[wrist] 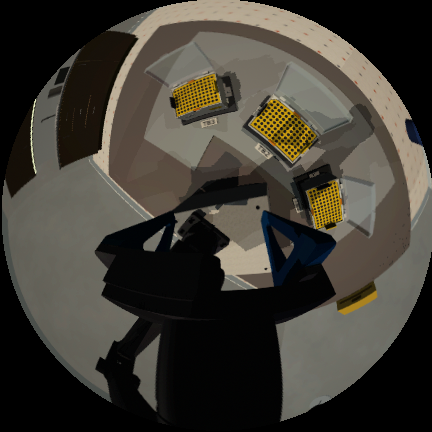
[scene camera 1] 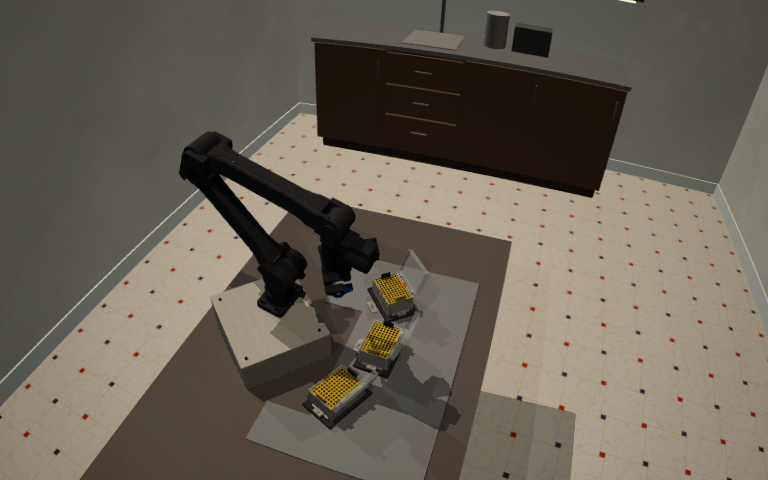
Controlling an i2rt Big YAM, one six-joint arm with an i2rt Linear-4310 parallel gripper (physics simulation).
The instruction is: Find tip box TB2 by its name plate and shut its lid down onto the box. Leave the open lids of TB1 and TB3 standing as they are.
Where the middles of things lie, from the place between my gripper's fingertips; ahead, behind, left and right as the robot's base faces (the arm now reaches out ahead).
Scene:
I see the tip box (scene camera 1: 328, 391) 19 cm to the right of my hand, 17 cm below it and 10 cm ahead of it.

